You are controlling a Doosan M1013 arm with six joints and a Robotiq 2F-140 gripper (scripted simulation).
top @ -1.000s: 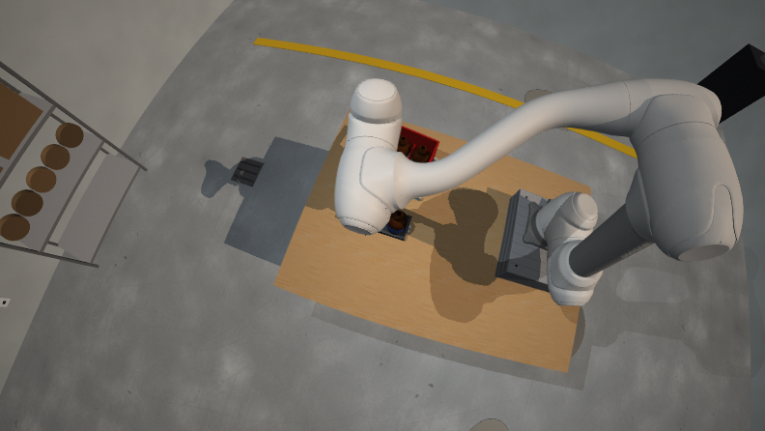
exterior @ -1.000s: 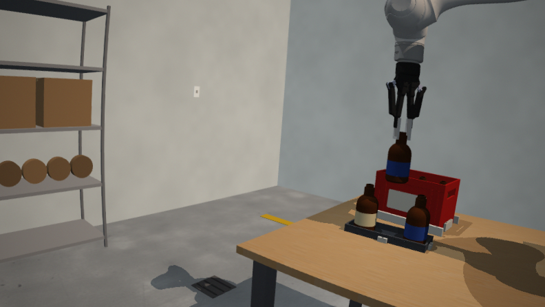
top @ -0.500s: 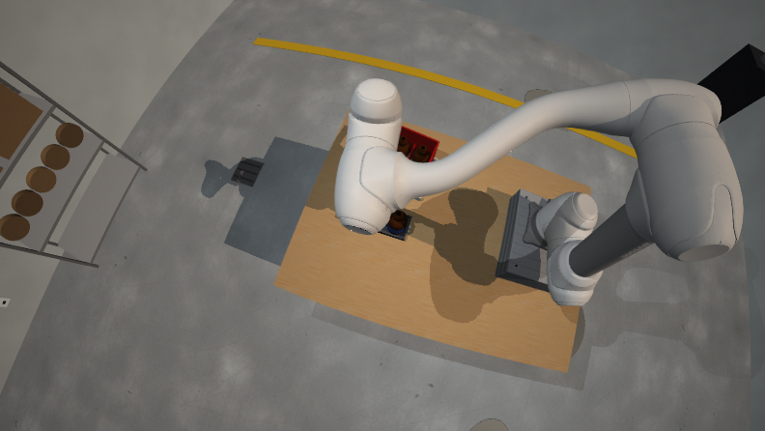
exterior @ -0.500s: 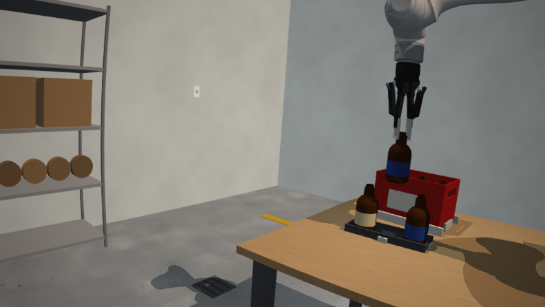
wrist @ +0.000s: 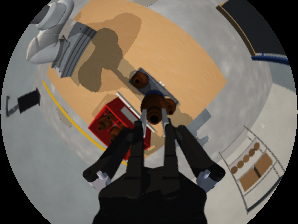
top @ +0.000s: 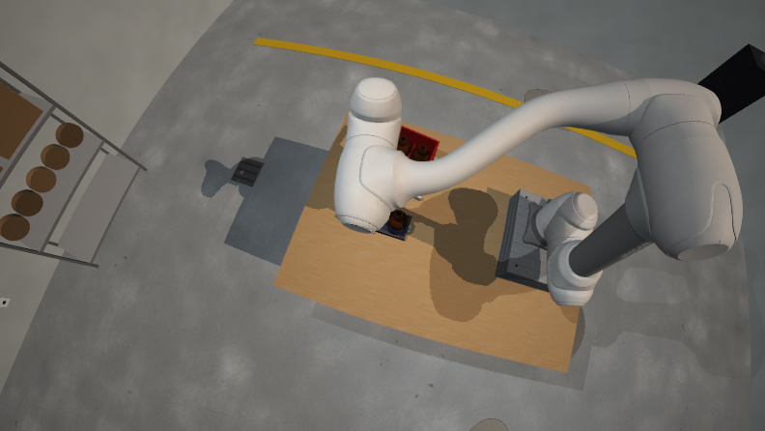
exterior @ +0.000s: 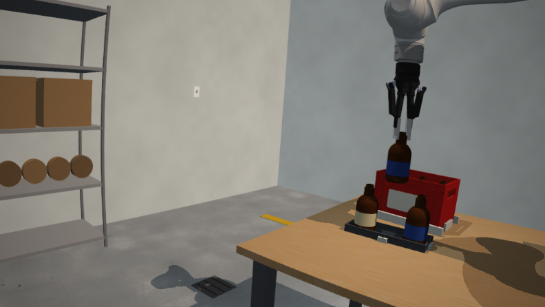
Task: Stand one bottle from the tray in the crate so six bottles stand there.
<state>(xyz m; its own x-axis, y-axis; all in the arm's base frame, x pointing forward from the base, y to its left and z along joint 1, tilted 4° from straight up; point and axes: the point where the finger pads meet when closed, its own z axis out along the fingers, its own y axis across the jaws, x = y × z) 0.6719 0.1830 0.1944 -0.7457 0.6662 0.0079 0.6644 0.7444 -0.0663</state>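
The glass bottle lies 90 mm below my hand. Round my hand: dark tray 340 mm below; red crate 270 mm below, 250 mm to the right, 10 mm ahead.
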